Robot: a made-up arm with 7 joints. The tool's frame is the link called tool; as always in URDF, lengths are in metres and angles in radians. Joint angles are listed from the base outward.
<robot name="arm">
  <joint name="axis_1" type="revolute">
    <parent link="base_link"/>
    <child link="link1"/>
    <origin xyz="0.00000 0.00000 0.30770" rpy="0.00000 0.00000 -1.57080"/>
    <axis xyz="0 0 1"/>
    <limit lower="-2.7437" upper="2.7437"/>
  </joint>
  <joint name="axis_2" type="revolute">
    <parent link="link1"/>
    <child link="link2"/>
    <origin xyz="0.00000 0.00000 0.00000" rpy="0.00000 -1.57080 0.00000"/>
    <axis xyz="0 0 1"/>
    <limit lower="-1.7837" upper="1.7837"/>
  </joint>
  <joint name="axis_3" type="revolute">
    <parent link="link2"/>
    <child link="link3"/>
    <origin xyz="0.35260 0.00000 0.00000" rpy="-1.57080 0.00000 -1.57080"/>
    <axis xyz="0 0 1"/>
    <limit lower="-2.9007" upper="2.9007"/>
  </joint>
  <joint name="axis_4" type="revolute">
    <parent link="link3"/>
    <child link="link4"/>
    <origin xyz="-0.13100 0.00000 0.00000" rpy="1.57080 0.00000 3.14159"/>
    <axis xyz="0 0 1"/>
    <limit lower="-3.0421" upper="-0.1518"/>
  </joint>
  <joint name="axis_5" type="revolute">
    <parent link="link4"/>
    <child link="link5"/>
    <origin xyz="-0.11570 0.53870 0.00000" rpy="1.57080 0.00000 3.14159"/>
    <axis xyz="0 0 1"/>
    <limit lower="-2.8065" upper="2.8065"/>
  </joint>
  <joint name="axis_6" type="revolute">
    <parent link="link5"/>
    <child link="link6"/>
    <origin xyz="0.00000 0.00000 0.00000" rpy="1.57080 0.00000 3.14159"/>
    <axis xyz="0 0 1"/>
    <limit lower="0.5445" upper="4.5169"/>
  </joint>
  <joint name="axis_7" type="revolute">
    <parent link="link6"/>
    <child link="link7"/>
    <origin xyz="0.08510 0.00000 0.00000" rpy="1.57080 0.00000 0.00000"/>
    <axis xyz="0 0 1"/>
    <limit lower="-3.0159" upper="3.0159"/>
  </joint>
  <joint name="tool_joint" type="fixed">
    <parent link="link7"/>
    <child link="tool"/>
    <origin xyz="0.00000 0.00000 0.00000" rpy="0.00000 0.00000 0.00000"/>
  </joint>
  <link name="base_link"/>
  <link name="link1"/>
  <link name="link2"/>
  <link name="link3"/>
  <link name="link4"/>
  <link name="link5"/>
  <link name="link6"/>
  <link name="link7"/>
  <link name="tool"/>
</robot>
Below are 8 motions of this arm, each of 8 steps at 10 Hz.
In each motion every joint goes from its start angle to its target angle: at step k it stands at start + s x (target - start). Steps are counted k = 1, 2, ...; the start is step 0. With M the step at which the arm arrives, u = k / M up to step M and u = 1 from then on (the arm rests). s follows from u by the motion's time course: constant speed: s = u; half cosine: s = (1 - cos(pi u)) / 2; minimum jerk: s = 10 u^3 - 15 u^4 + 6 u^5.
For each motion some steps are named. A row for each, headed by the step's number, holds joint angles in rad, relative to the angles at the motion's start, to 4 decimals.
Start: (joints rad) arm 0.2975 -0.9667 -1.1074 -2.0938 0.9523 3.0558 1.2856
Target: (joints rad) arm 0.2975 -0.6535 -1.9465 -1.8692 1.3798 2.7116 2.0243
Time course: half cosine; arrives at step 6
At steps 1, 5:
1: 0.0000 0.0210 -0.0562 0.0150 0.0286 -0.0231 0.0495
5: 0.0000 0.2922 -0.7829 0.2096 0.3989 -0.3211 0.6892

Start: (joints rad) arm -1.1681 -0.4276 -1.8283 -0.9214 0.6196 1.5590 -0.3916
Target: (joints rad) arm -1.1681 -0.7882 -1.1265 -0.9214 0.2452 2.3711 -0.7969
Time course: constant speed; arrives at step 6
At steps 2, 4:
2: 0.0000 -0.1202 0.2339 0.0000 -0.1248 0.2707 -0.1351
4: 0.0000 -0.2404 0.4679 0.0000 -0.2496 0.5414 -0.2702

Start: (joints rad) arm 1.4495 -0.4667 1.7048 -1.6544 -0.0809 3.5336 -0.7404
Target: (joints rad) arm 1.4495 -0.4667 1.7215 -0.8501 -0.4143 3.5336 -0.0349
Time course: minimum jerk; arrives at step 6
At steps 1, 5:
1: 0.0000 0.0000 0.0006 0.0285 -0.0118 0.0000 0.0250
5: 0.0000 0.0000 0.0161 0.7758 -0.3216 0.0000 0.6805

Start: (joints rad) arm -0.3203 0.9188 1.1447 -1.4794 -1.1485 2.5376 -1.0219
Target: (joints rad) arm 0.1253 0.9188 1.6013 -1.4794 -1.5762 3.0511 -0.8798
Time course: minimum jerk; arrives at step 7
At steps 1, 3, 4, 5, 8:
1: 0.0104 0.0000 0.0106 0.0000 -0.0100 0.0119 0.0033
3: 0.1639 0.0000 0.1680 0.0000 -0.1573 0.1889 0.0523
4: 0.2817 0.0000 0.2886 0.0000 -0.2704 0.3246 0.0898
5: 0.3811 0.0000 0.3905 0.0000 -0.3658 0.4392 0.1215
8: 0.4456 0.0000 0.4566 0.0000 -0.4277 0.5135 0.1421

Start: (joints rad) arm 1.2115 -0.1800 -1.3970 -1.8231 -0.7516 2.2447 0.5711
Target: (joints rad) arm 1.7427 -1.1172 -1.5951 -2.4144 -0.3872 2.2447 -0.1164
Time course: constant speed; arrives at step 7
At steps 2, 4, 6, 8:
2: 0.1518 -0.2678 -0.0566 -0.1689 0.1041 0.0000 -0.1964
4: 0.3035 -0.5355 -0.1132 -0.3379 0.2082 0.0000 -0.3929
6: 0.4553 -0.8033 -0.1698 -0.5068 0.3123 0.0000 -0.5893
8: 0.5312 -0.9372 -0.1981 -0.5913 0.3644 0.0000 -0.6875

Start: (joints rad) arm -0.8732 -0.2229 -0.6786 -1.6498 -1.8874 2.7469 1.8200
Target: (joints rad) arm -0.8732 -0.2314 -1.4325 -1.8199 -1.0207 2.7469 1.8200
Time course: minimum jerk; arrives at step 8
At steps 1, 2, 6, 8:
1: 0.0000 -0.0001 -0.0121 -0.0027 0.0139 0.0000 0.0000
2: 0.0000 -0.0009 -0.0780 -0.0176 0.0897 0.0000 0.0000
6: 0.0000 -0.0076 -0.6759 -0.1525 0.7770 0.0000 0.0000
8: 0.0000 -0.0085 -0.7539 -0.1701 0.8667 0.0000 0.0000

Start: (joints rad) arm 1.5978 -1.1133 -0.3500 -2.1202 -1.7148 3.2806 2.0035
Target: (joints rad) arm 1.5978 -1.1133 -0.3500 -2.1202 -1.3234 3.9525 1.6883
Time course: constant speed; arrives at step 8
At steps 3, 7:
3: 0.0000 0.0000 0.0000 0.0000 0.1468 0.2520 -0.1182
7: 0.0000 0.0000 0.0000 0.0000 0.3425 0.5879 -0.2758

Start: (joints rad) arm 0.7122 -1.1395 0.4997 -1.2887 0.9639 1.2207 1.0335
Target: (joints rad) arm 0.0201 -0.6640 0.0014 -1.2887 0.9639 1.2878 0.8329
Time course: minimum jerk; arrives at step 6
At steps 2, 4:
2: -0.1453 0.0998 -0.1046 0.0000 0.0000 0.0141 -0.0421
4: -0.5468 0.3757 -0.3937 0.0000 0.0000 0.0530 -0.1585

